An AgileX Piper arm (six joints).
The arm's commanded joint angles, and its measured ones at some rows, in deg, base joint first. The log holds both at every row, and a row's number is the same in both.
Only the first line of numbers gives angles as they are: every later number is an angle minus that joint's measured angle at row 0.
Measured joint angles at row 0:
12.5, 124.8, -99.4, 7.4, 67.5, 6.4
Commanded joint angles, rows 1 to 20:
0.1, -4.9, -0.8, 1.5, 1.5, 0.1
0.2, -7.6, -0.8, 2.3, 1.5, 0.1
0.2, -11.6, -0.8, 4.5, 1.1, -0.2
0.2, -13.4, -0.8, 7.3, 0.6, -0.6
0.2, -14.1, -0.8, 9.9, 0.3, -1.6
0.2, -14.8, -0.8, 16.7, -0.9, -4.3
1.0, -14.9, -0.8, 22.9, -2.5, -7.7
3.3, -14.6, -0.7, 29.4, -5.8, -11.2
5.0, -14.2, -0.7, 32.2, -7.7, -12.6
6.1, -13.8, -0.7, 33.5, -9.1, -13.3
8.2, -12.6, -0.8, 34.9, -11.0, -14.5
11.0, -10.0, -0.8, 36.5, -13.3, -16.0
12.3, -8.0, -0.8, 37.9, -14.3, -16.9
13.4, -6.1, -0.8, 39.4, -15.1, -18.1
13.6, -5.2, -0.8, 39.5, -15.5, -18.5
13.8, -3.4, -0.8, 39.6, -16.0, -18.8
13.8, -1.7, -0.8, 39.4, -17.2, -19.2
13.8, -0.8, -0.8, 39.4, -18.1, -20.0
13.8, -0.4, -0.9, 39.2, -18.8, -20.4
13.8, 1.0, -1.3, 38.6, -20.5, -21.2
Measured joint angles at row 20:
13.7, 0.3, -0.8, 39.0, -19.3, -19.6
